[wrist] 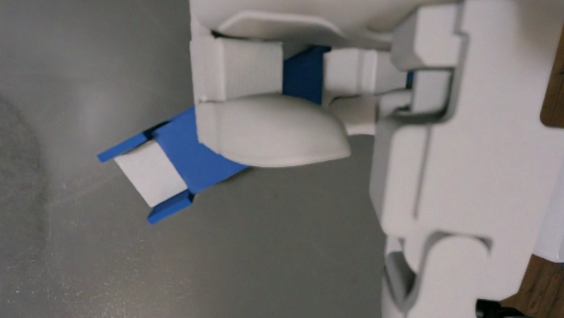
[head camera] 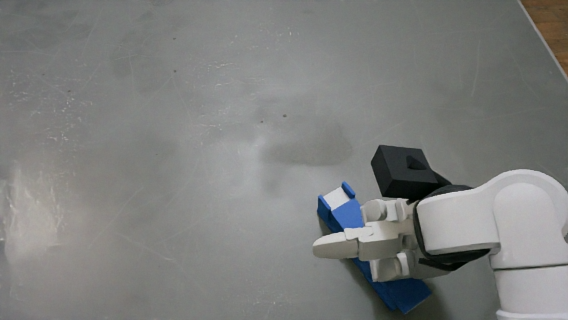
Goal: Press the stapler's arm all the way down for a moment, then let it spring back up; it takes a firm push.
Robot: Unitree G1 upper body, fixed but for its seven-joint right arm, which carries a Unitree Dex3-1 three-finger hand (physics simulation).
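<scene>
The blue stapler [head camera: 348,215] [wrist: 195,155] lies slantwise on the grey table, with a white plate [head camera: 336,198] [wrist: 151,175] between two small blue side lugs at its far end. My gripper [head camera: 369,240] [wrist: 350,127] is over the stapler's middle, its fingers curled in and one digit reaching out to the left in the head view. It is shut and holds nothing. The hand hides the middle of the stapler, and whether it touches the arm, and how far down the arm stands, cannot be told. The blue near end shows below the hand in the head view.
The grey table [head camera: 200,150] [wrist: 280,250] spreads around the stapler, with its edge and a wooden floor [head camera: 550,25] at the upper right of the head view. A black block [head camera: 407,172] sits on my wrist, and my white arm [head camera: 530,235] comes in from the right.
</scene>
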